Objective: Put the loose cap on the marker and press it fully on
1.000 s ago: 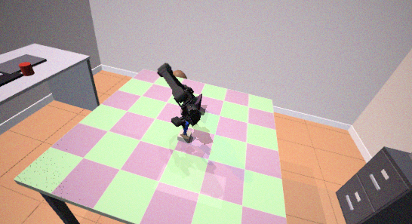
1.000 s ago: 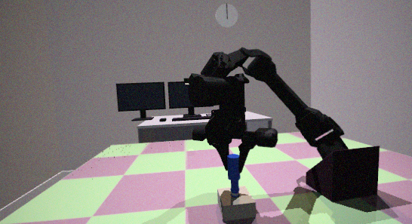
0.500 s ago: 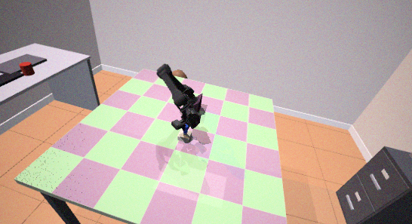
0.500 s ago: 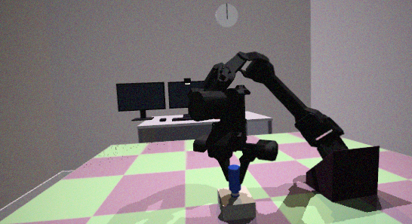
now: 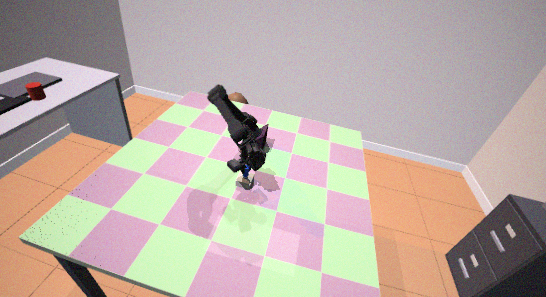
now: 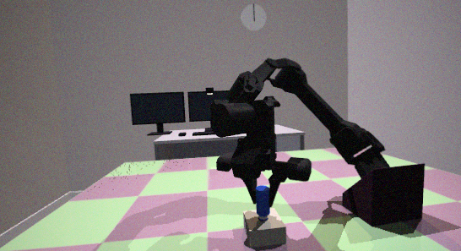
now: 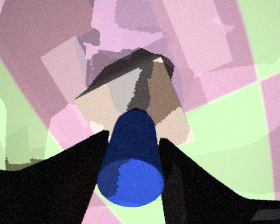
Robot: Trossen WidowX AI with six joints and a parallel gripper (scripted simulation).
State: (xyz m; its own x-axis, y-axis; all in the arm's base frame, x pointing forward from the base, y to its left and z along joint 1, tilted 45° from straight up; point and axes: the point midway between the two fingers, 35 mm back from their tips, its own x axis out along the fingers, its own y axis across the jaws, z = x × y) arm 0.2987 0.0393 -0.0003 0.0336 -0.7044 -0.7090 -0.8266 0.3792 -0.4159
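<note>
My gripper tip is right at the blue marker. Round my gripper tip: blue cap 10 mm above.
</note>
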